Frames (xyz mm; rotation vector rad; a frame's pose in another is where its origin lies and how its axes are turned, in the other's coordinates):
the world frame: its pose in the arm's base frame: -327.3 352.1 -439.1 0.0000 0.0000 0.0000
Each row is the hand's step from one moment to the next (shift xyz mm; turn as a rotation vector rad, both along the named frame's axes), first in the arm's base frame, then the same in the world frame.
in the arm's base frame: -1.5 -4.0 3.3 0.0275 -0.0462 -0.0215
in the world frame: -1.5 -4.0 3.3 0.0275 -0.0462 -0.0215
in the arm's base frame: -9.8 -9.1 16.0 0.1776 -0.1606 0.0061
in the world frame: -9.8 -9.1 16.0 0.1776 -0.1606 0.0061
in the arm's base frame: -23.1 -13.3 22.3 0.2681 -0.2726 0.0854
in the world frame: -23.1 -13.3 22.3 0.2681 -0.2726 0.0854
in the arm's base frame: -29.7 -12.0 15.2 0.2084 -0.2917 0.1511
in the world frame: -29.7 -12.0 15.2 0.2084 -0.2917 0.1511
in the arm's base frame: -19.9 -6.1 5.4 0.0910 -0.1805 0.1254
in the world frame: -19.9 -6.1 5.4 0.0910 -0.1805 0.1254
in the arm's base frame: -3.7 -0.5 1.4 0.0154 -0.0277 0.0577
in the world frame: -3.7 -0.5 1.4 0.0154 -0.0277 0.0577
